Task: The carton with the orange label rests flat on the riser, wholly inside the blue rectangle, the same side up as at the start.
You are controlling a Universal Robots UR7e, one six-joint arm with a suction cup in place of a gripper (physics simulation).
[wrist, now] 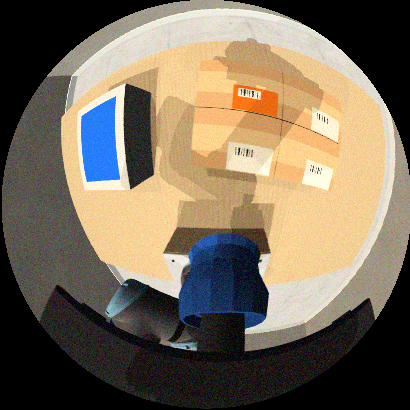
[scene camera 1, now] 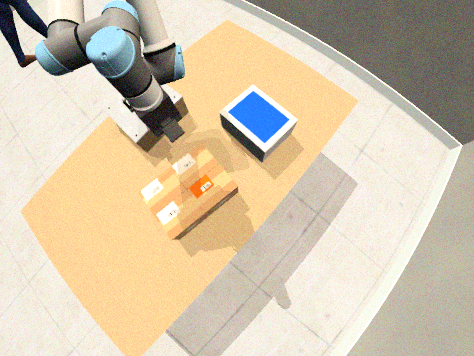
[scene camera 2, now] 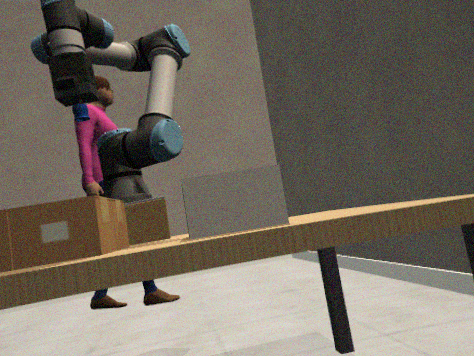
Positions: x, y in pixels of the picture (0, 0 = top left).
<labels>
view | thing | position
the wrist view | suction cup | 223, 277
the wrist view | riser with blue rectangle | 113, 131
</labels>
